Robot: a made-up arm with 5 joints.
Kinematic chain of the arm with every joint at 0, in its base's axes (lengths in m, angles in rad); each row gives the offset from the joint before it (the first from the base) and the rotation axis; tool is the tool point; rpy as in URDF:
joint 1: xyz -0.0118 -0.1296 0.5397 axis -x
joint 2: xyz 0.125 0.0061 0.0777 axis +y
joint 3: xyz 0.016 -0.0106 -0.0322 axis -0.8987 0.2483 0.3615
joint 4: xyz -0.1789 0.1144 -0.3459 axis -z
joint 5: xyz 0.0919 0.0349 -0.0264 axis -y
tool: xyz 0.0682 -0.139 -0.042 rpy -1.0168 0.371 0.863
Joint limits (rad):
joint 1: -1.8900..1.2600
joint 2: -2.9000..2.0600
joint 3: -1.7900..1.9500
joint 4: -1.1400..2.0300
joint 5: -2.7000..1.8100
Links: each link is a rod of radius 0.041 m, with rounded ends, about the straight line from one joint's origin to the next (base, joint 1, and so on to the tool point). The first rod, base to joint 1, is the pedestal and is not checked.
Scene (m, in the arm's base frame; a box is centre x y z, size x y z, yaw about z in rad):
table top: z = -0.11
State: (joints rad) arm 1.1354 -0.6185 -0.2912 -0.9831 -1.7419
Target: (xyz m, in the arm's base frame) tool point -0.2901 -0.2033 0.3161
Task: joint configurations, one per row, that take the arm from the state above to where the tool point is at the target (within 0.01 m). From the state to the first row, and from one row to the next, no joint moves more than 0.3 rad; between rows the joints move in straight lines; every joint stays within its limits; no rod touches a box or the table.
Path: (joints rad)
1: 1.1110 -0.3609 -0.2470 -1.0092 -1.6549
2: 1.0866 -0.1033 -0.2028 -1.0354 -1.5680
3: 1.0623 0.1543 -0.1586 -1.0616 -1.4810
4: 1.0379 0.4119 -0.1144 -1.0877 -1.3940
5: 1.0135 0.6695 -0.0702 -1.1138 -1.3071
6: 0.9891 0.9271 -0.0260 -1.1400 -1.2201

